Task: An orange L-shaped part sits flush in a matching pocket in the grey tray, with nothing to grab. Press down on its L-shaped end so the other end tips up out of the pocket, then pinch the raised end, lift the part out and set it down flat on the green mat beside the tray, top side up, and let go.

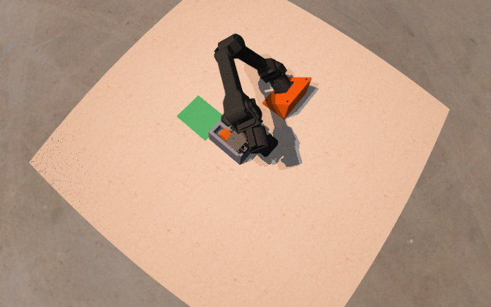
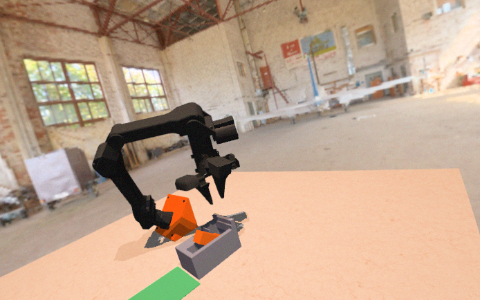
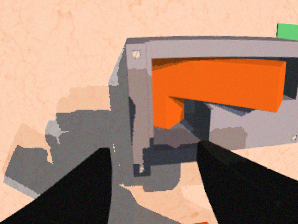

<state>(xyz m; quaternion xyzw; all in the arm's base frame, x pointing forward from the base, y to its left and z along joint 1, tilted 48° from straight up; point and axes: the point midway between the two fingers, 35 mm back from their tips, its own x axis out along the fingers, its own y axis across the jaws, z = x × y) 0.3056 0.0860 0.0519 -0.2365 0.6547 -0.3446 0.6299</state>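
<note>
Now: the orange L-shaped part 10 mm behind my gripper tip, 40 mm to the right of it and 100 mm below it. From my gripper tip the other things lie so: green mat (30 mm behind, 220 mm to the right, 160 mm below).
</note>
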